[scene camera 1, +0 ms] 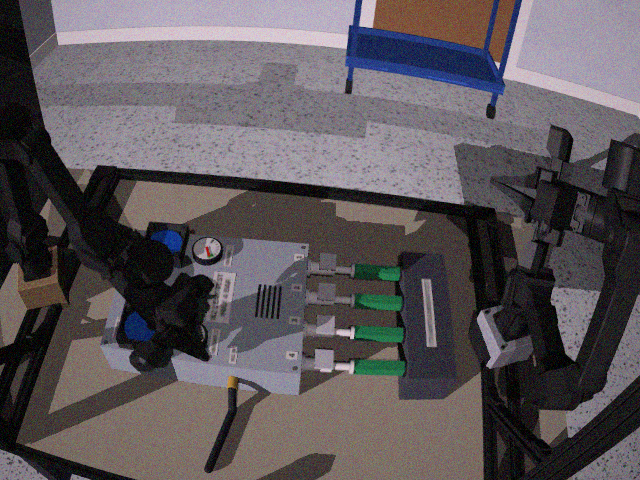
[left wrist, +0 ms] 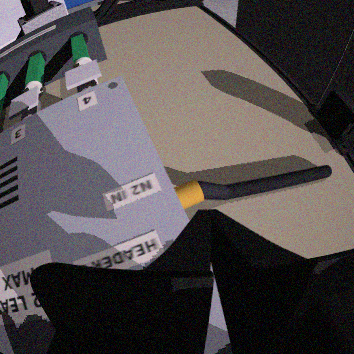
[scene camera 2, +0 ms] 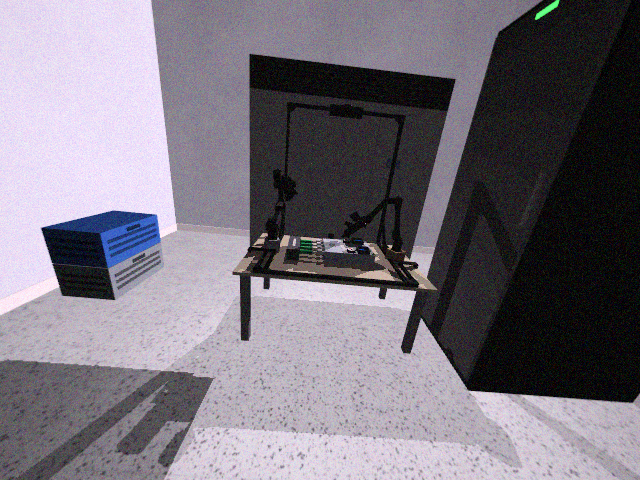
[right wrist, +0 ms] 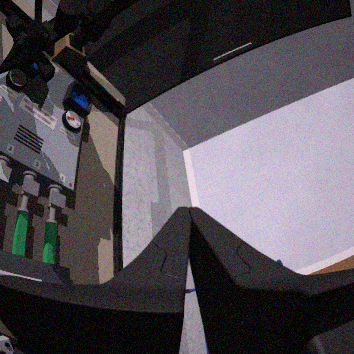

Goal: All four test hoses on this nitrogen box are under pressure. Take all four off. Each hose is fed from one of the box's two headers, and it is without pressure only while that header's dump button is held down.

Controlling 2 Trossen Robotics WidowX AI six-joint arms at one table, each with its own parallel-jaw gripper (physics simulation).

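Pixels of known places: left gripper, fingertip midpoint: [scene camera 1: 207,360] [left wrist: 206,218] [scene camera 2: 341,237]; right gripper, fingertip midpoint: [scene camera 1: 491,179] [scene camera 2: 297,193] [right wrist: 186,216]; left arm's base at its link origin: [scene camera 1: 37,267] [scene camera 2: 396,250] [right wrist: 75,42]; right arm's base at its link origin: [scene camera 1: 511,324] [left wrist: 38,11] [scene camera 2: 272,238].
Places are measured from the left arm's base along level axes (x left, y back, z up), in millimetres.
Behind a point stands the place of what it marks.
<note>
The grey nitrogen box [scene camera 1: 279,335] {z -4, x -268, y -440 mm} [scene camera 2: 348,258] {z -41, x -28, y -403 mm} [left wrist: 140,150] {z -4, x -308, y -372 mm} [right wrist: 65,160] {z -4, x -96, y -484 mm} lies on the table. Four green hoses [scene camera 1: 377,302] {z -19, x -244, y -629 mm} [left wrist: 80,49] {z -19, x -364, y -566 mm} [right wrist: 20,232] {z -19, x -240, y -633 mm} run from silver fittings on its right side to a dark block [scene camera 1: 413,387] {z -35, x -423, y -623 mm}; all four fittings look seated. The back blue dump button [scene camera 1: 166,240] {z 12, x -21, y -294 mm} [right wrist: 79,99] {z 12, x -25, y -292 mm} and back gauge [scene camera 1: 207,251] {z 12, x -70, y -367 mm} [right wrist: 72,120] {z 11, x -64, y -374 mm} are uncovered. The front blue button [scene camera 1: 137,326] {z 12, x -201, y -205 mm} shows partly beside the left arm; the front gauge is mostly hidden. My left gripper [scene camera 1: 206,356] {z 18, x -297, y -309 mm} [left wrist: 206,218] {z 18, x -297, y -309 mm} is shut and empty above the box's front left part. My right gripper [scene camera 1: 493,179] {z 341, x -345, y -688 mm} [right wrist: 186,216] {z 341, x -345, y -688 mm} is shut and empty, beyond the table's back right.
A black supply hose [scene camera 1: 222,434] {z -70, x -396, y -296 mm} [left wrist: 270,182] {z -70, x -388, y -297 mm} with a yellow fitting [scene camera 1: 233,382] {z -35, x -319, y -343 mm} [left wrist: 190,195] {z -36, x -317, y -336 mm} sticks out from the box's front. Black rails [scene camera 1: 289,188] {z -65, x 129, y -593 mm} edge the table. A blue cart [scene camera 1: 423,73] stands behind on the floor. Blue and grey cases [scene camera 2: 131,240] stand left in scene camera 2.
</note>
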